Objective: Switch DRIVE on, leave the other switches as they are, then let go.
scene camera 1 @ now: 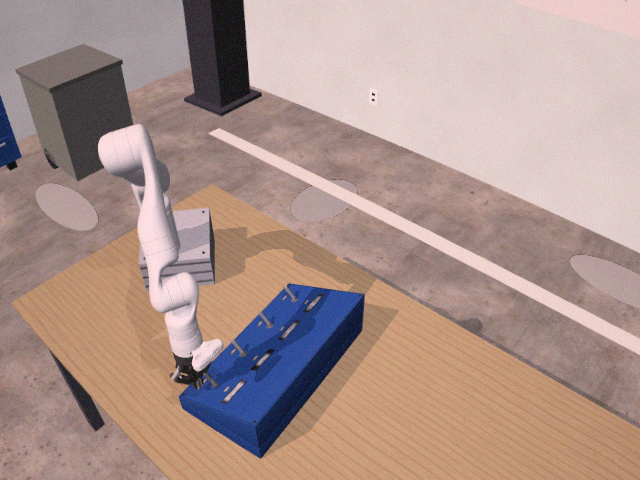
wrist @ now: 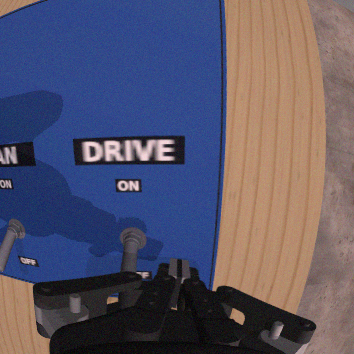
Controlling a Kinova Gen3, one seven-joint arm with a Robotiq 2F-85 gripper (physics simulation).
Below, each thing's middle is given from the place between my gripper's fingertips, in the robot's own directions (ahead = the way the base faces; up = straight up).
Scene:
Right now my hand is 22 cm to the right of the blue switch box [scene camera 1: 256, 394], 6 cm short of it and 3 cm above it.

